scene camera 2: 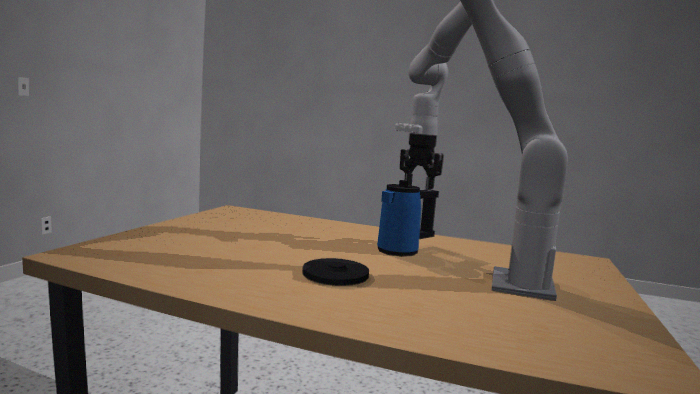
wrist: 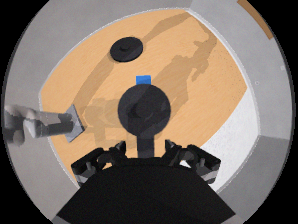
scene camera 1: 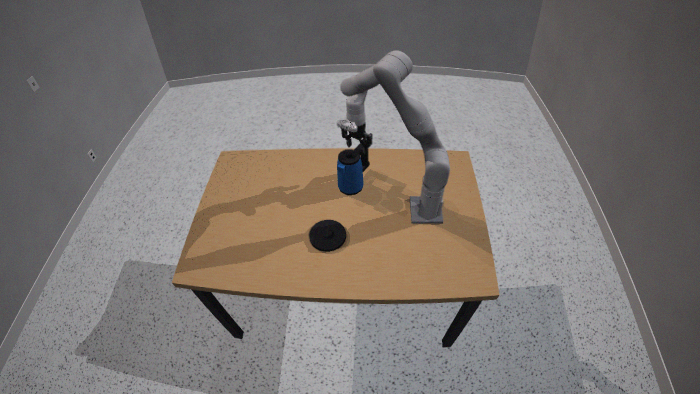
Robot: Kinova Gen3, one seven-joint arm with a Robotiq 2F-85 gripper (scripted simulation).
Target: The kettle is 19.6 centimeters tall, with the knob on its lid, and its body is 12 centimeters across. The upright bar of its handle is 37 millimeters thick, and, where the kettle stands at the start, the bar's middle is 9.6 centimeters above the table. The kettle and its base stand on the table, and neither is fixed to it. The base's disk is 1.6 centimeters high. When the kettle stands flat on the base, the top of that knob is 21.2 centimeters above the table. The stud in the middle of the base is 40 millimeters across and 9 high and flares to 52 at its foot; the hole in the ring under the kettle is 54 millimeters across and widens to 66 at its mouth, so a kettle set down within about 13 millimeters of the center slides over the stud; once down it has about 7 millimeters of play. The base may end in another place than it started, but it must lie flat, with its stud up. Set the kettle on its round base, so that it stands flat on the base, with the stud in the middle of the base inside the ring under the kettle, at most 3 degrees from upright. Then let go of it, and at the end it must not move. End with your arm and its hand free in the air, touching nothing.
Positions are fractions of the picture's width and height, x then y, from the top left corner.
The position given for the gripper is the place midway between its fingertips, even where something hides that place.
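A blue kettle (scene camera 2: 0.57, 0.58) (wrist: 0.51, 0.52) (scene camera 1: 0.50, 0.44) shares the scene with a round black base (scene camera 2: 0.47, 0.69) (scene camera 1: 0.47, 0.60). The robot's own part of it is the gripper (wrist: 0.49, 0.65).
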